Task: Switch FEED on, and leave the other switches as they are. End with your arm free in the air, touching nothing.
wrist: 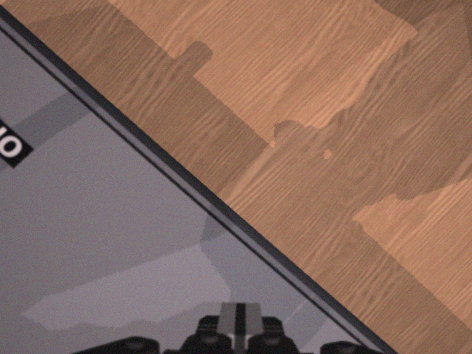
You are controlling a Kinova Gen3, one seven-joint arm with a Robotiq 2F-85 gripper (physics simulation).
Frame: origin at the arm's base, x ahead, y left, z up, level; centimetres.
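Seen in the pictures: gripper, fingertip midpoint: [240, 329].
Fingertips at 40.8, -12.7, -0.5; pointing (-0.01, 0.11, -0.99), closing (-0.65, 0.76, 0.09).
Pixels of each thing's top centre, then the offset from my fingertips to it, as dx, dy, dz. "*": a spot on its surface instead. Level surfaces: height alone.
- grey switch panel, surface spot: [115, 210] * -0.2, -6.1, -0.9
- black label, surface spot: [15, 150] * +0.5, -10.2, -0.5
- wooden table top, its level: dz -8.2
The grey switch panel [115, 210] fills the lower left of the wrist view, its dark edge running diagonally from upper left to lower right. Part of a black label [15, 150] with white letters shows at the left border; an O can be read. No switch lever and no FEED lettering shows in this view. My gripper [240, 329] is shut and empty, at the bottom centre, over the panel near its edge. Whether the fingertips touch anything below them cannot be told.
A wooden table top [320, 190] lies beyond the panel's edge, at the upper right. Shadows fall across the wood and the panel, one with a short rod-like shape near the top.
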